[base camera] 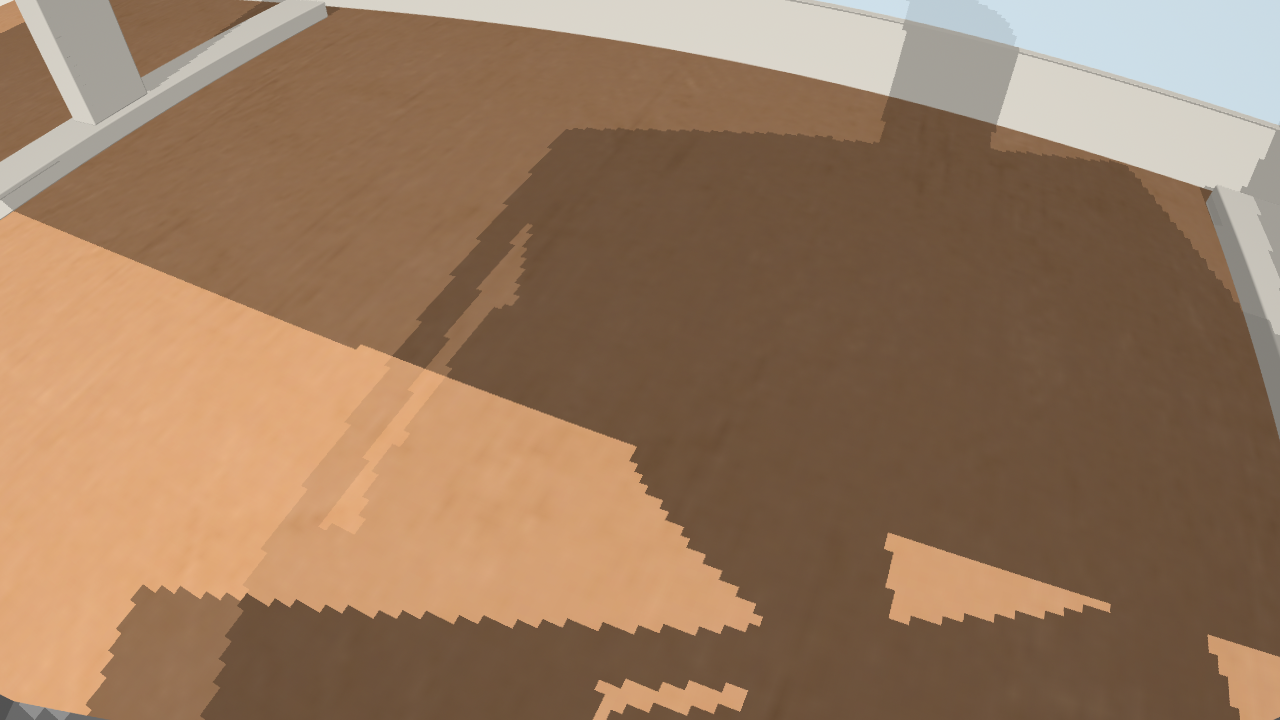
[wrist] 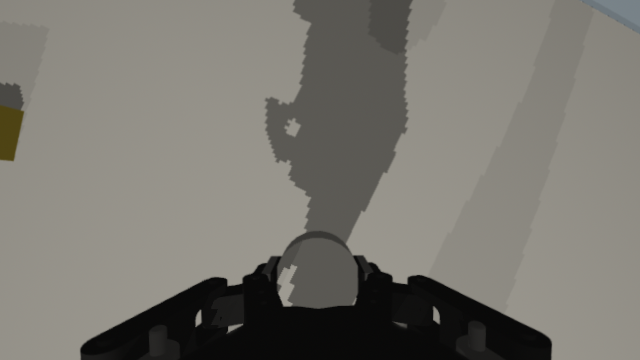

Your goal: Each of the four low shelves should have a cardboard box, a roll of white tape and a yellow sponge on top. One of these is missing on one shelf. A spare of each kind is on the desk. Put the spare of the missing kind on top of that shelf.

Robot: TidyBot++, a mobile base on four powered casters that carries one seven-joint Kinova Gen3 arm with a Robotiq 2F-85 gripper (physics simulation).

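Frame: origin at the arm's base, x ahead, y left, z up, level; millimetres.
Where they show: gripper, between the fingertips: (wrist: 317, 270).
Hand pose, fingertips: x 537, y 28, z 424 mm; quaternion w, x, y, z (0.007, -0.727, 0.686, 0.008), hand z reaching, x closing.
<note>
Things, the pixels of their top centre, and the offset from my fingertips. "pt": a spot on its surface instead. Level surfaces: height alone.
- white tape roll, centre of its top: (wrist: 317, 281) dx +2, dy +0, dz +24 mm
- pale desk top, height of its surface: dz -100 mm
- yellow sponge, a spot on its surface: (wrist: 9, 134) pt dx +98, dy +371, dz -90 mm
- wooden floor, height of its surface: dz -820 mm
My gripper (wrist: 317, 270) is shut on the white tape roll (wrist: 320, 275), whose round pale top shows between the two fingertips at the bottom of the wrist view. The pale desk top (wrist: 150, 210) lies below it. Part of a yellow sponge (wrist: 9, 134) shows at the left edge of the wrist view, apart from the gripper. The cardboard box and the tops of the low shelves do not show in these views.
In the base camera view, pale frame bars (base camera: 170, 102) run along the wooden floor (base camera: 179, 385) at the left, with a pale upright (base camera: 85, 62). A pale panel (base camera: 716, 44) crosses the back, and another bar (base camera: 1253, 241) stands at the right. Broad shadows fall on floor and desk.
</note>
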